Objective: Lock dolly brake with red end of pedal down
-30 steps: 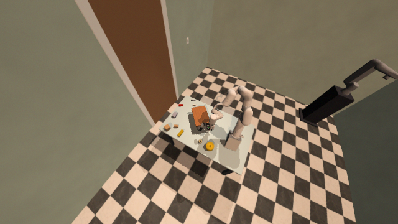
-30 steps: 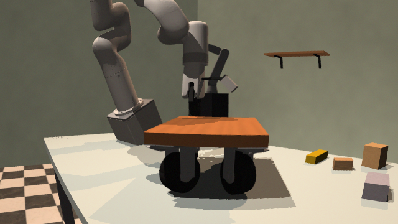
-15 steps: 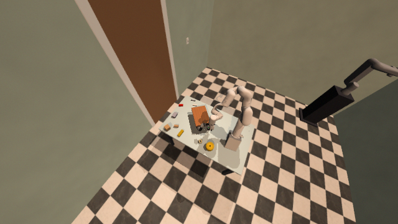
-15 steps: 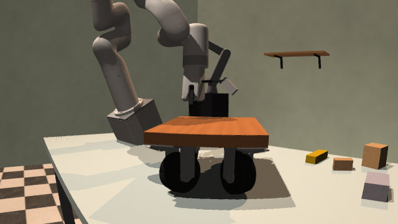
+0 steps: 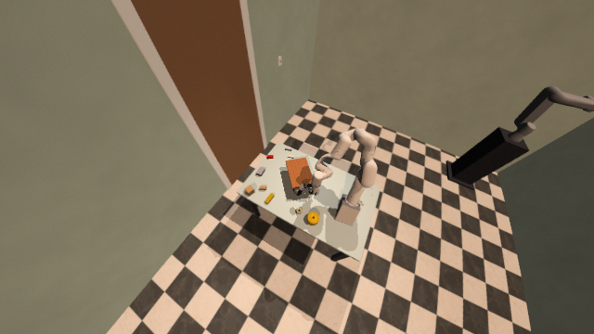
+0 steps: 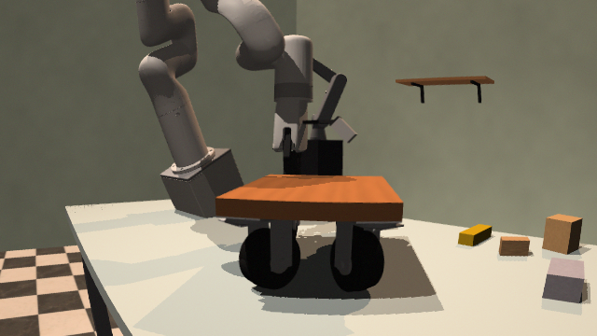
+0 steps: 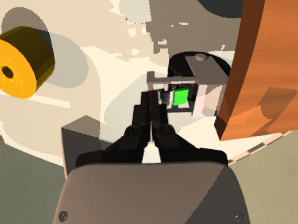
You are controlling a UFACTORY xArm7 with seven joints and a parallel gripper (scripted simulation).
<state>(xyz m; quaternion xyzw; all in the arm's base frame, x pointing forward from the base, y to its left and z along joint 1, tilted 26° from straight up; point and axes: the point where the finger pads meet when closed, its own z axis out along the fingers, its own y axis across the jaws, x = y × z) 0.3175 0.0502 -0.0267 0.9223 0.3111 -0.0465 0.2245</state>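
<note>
The brake pedal is 3 cm below my hand, 1 cm to the right of it and 1 cm ahead of it. The rest, counted from my hand: lilac block: 56 cm ahead, 9 cm below, 1 cm to the right; yellow disc: 18 cm to the left, 9 cm behind, 8 cm below; cube: 52 cm ahead, 22 cm to the left, 8 cm below.
</note>
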